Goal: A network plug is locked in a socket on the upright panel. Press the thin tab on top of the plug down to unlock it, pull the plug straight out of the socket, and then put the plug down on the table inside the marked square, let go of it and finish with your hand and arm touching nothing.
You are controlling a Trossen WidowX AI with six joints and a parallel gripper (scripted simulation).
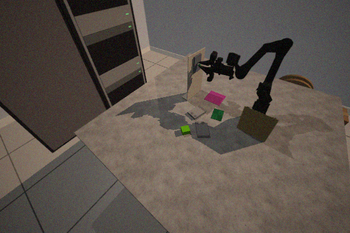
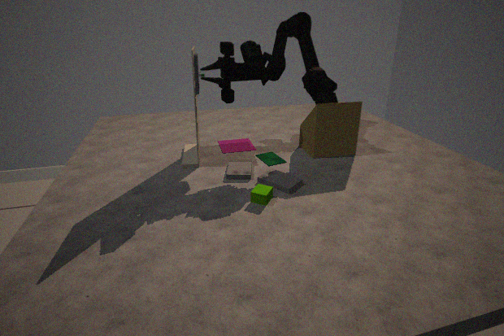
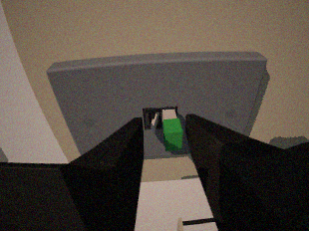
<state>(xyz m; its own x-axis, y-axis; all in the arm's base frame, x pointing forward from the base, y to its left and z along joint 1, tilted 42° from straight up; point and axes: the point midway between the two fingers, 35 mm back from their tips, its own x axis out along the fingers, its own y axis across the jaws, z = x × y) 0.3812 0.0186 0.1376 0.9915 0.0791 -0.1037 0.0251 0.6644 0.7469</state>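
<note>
Right now my gripper tip is 27 cm above the magenta square, 12 cm past it and 6 cm to the left of it. From my gripper tip the other things lie so: beige panel (11 cm below, 3 cm ahead); network plug (1 cm ahead).
</note>
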